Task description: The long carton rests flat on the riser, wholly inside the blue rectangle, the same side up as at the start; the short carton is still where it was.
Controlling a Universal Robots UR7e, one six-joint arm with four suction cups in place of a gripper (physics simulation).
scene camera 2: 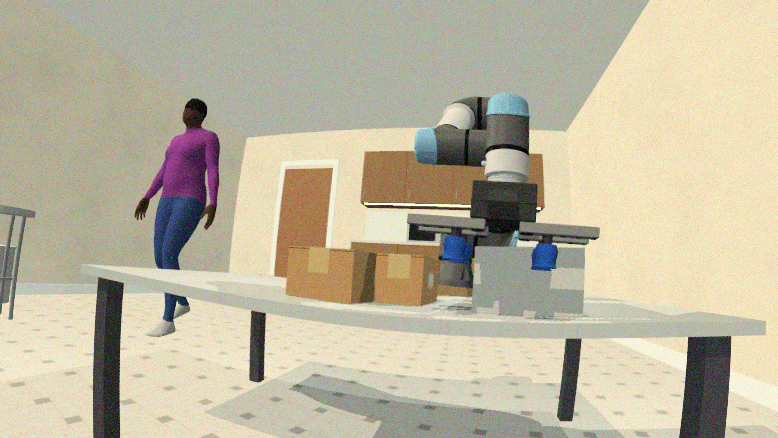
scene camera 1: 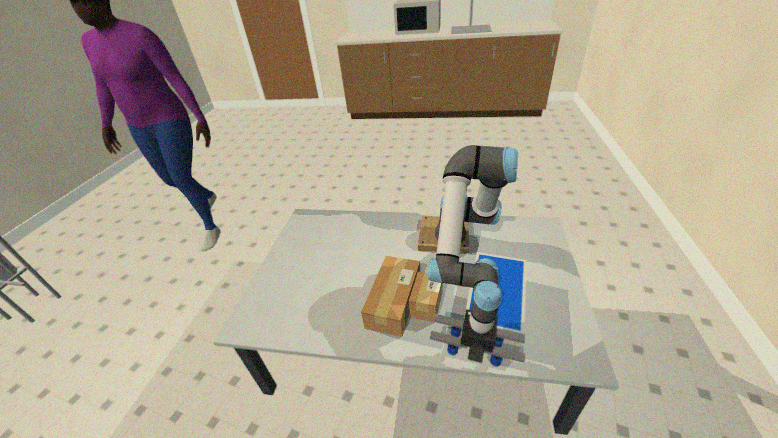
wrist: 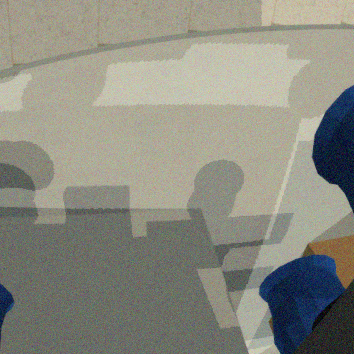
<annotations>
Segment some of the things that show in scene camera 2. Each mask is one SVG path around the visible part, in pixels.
The suction head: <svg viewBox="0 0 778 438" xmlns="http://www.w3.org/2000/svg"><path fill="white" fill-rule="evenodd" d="M536 244L536 248L532 252L531 269L542 271L557 269L557 245ZM446 236L442 259L455 263L470 264L469 259L472 248L470 243L466 243L466 238Z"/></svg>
A long carton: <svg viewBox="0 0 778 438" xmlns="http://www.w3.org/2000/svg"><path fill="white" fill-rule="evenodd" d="M289 246L286 295L345 304L374 301L376 253L355 249Z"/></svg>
A riser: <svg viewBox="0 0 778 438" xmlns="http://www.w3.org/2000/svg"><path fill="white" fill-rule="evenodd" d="M475 246L471 313L583 317L585 248L557 247L557 269L542 271L531 269L532 252L536 247Z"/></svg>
A short carton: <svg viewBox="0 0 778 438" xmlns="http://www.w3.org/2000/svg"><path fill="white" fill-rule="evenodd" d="M377 253L374 302L423 306L437 301L438 258L425 255Z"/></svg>
</annotations>
